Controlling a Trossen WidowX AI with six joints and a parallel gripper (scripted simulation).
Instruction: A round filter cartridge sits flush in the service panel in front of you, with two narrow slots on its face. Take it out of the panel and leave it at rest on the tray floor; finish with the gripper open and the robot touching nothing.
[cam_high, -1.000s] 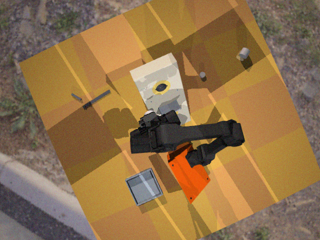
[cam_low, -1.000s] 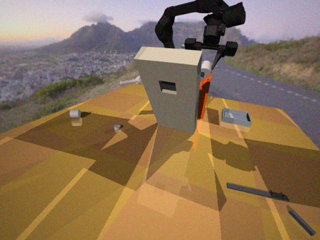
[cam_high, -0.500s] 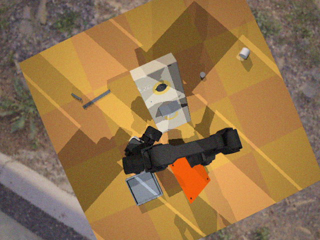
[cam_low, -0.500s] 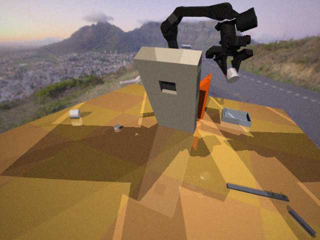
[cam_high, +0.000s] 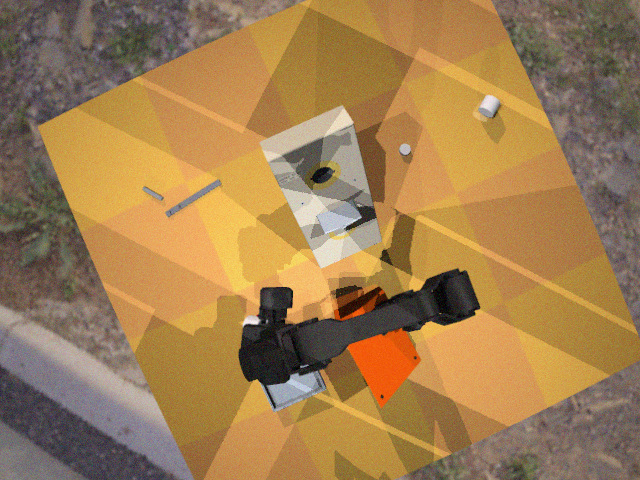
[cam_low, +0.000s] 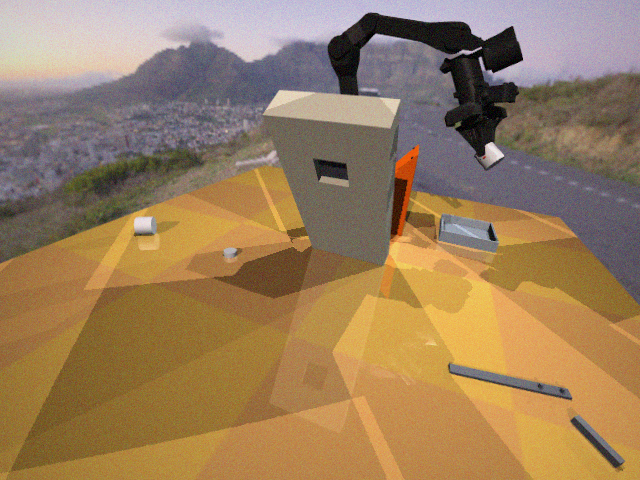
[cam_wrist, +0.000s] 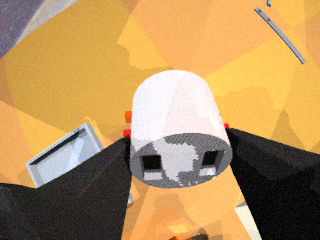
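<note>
Now: the light grey tray 17 cm behind my gripper tip, 5 cm to the left of it and 25 cm below it. The rest, counted from my gripper tip: round filter cartridge right at my gripper tip; small grey stub 20 cm ahead, 52 cm to the right, 26 cm below; beige service panel 18 cm ahead, 27 cm to the right, 7 cm below.
</note>
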